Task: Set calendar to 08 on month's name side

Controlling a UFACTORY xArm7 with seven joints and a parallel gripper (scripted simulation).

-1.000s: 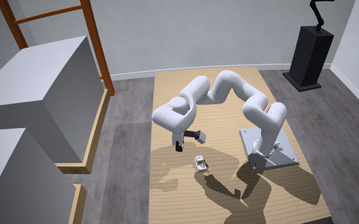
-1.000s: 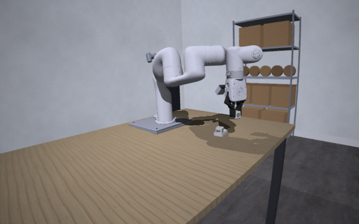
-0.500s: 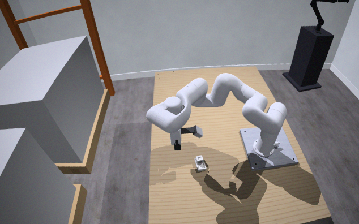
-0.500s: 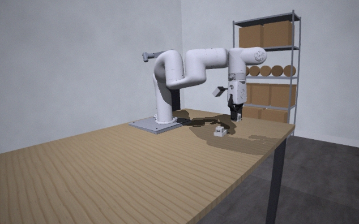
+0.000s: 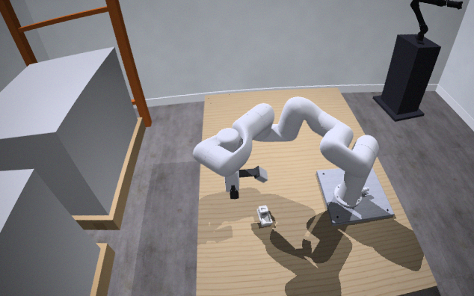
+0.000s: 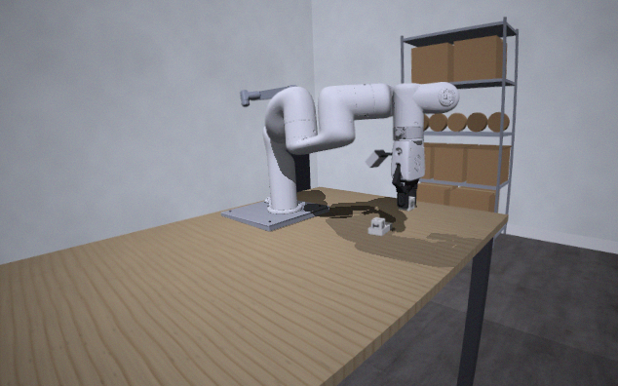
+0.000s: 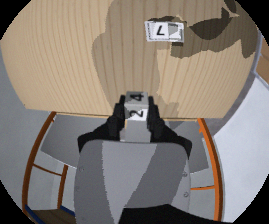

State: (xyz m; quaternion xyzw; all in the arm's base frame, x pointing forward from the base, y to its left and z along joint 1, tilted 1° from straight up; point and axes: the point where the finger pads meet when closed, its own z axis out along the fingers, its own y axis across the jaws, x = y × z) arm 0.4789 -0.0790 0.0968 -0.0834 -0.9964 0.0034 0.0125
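My hand is 10 cm past the white tray, 7 cm to the right of it and 12 cm above it. Round my hand: white digit cube (1 cm below).
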